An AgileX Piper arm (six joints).
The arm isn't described. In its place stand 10 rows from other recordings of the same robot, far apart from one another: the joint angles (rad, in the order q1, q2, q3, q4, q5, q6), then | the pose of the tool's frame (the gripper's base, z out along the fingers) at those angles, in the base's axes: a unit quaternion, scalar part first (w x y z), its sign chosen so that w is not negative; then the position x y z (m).
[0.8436 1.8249 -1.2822 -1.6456 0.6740 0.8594] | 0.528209 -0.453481 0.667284 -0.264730 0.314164 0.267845 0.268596
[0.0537 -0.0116 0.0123 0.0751 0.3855 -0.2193] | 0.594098 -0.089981 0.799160 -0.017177 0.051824 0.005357 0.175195
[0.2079 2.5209 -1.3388 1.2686 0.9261 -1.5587] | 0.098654 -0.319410 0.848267 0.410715 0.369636 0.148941 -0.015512
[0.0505 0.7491 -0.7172 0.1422 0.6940 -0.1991] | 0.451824 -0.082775 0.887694 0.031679 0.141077 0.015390 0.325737
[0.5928 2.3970 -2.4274 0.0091 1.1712 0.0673] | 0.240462 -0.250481 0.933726 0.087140 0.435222 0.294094 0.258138
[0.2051 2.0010 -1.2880 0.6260 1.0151 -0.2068] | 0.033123 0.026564 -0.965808 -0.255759 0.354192 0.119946 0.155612
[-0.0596 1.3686 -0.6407 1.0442 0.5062 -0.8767] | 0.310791 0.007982 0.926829 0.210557 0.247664 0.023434 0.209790
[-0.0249 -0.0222 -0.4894 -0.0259 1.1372 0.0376] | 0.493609 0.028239 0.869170 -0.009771 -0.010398 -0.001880 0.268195
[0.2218 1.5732 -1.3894 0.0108 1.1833 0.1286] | 0.141803 -0.044798 0.988413 0.030425 0.309129 0.070645 0.315834
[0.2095 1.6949 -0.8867 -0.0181 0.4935 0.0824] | 0.176137 -0.069569 0.981696 0.020199 0.301316 0.063268 0.164155
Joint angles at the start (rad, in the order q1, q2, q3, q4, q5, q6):
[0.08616 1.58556 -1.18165 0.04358 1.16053 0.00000]
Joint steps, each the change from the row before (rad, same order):
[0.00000 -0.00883 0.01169 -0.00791 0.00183 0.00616]
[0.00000 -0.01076 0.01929 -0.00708 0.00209 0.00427]
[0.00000 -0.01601 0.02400 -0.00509 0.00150 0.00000]
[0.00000 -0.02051 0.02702 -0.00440 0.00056 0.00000]
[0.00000 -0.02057 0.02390 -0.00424 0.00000 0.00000]
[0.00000 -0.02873 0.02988 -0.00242 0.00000 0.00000]
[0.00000 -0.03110 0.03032 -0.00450 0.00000 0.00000]
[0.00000 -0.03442 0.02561 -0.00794 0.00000 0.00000]
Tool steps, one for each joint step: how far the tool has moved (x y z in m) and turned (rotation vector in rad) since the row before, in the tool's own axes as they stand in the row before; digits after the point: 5 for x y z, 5 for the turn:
[0.00310 -0.00071 0.00008 0.00732 0.00467 0.00312]
[0.00464 -0.00073 0.00134 0.00670 0.01056 0.00172]
[0.00597 -0.00058 0.00099 0.00486 0.00944 -0.00182]
[0.00691 -0.00052 0.00054 0.00417 0.00703 -0.00160]
[0.00636 -0.00047 -0.00006 0.00395 0.00329 -0.00162]
[0.00832 -0.00033 -0.00069 0.00224 0.00113 -0.00094]
[0.00869 -0.00050 -0.00096 0.00413 -0.00082 -0.00178]
[0.00830 -0.00076 -0.00265 0.00719 -0.00889 -0.00316]

